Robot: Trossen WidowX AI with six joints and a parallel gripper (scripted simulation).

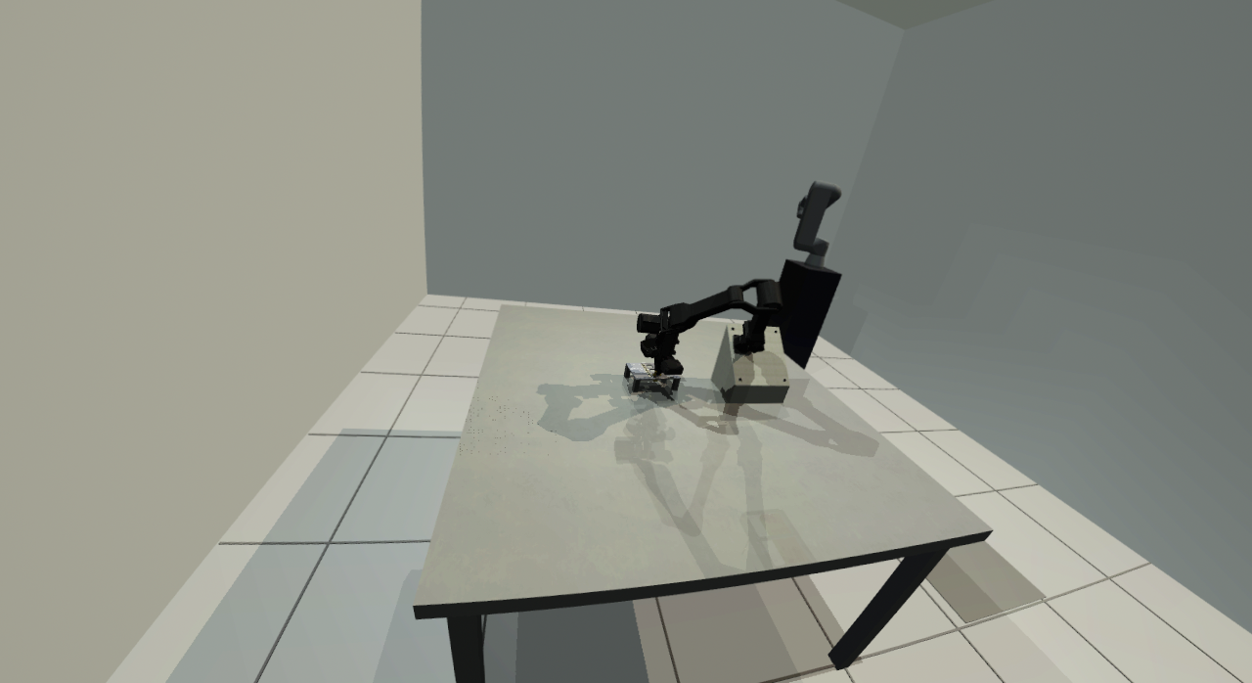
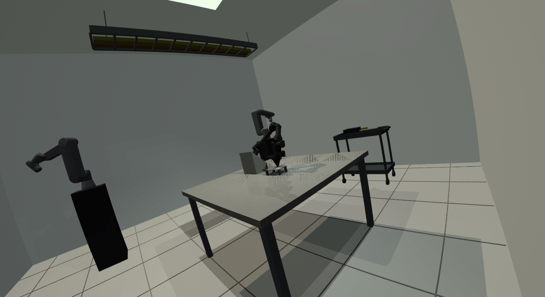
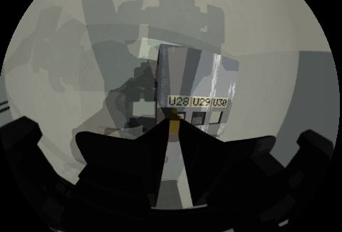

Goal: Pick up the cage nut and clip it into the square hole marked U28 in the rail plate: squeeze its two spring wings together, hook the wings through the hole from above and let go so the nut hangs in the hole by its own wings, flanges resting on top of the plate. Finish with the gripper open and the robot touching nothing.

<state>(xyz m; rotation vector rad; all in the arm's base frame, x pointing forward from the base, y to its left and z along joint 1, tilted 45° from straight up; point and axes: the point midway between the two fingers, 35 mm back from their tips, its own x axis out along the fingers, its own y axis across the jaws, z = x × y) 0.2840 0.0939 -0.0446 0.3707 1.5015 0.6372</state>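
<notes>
My gripper tip is now 10 mm above the cage nut.
</notes>
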